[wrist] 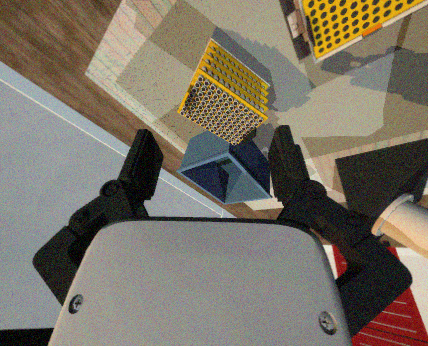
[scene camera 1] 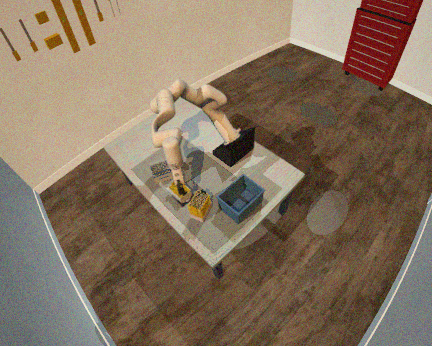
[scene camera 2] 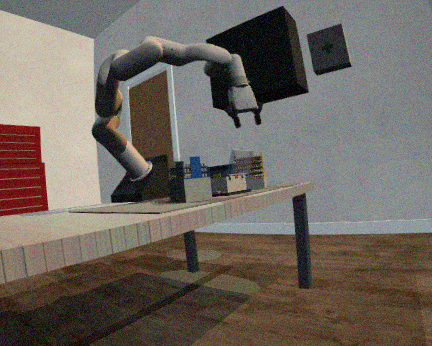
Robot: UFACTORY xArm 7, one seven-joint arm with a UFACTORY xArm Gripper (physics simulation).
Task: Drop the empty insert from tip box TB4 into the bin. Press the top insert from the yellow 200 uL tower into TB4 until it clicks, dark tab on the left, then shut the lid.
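My gripper [scene camera 1: 181,192] [scene camera 2: 248,121] [wrist: 212,141] is open and empty, high above the table. The yellow tower [scene camera 1: 200,202] [scene camera 2: 257,167] [wrist: 225,95] stands upright, with rows of ringed tips on top and stacked tiers on its side. Tip box TB4 [scene camera 2: 230,185] is beside the tower and below the gripper, its clear lid [scene camera 2: 242,154] raised. A yellow insert [scene camera 1: 178,189] [wrist: 350,22] with dark round holes sits in TB4; no tips show in it. TB4's far part is cut off in the wrist view. The blue bin [scene camera 1: 241,200] [wrist: 227,172] stands beside the tower.
A grey tip rack [scene camera 1: 161,170] stands beyond TB4. A pale box [scene camera 2: 197,190] with a blue block [scene camera 2: 195,167] stands near it in scene camera 2. A black panel [scene camera 1: 240,147] [wrist: 382,175] stands at the arm's base, on the bin's far side from the table's front corner.
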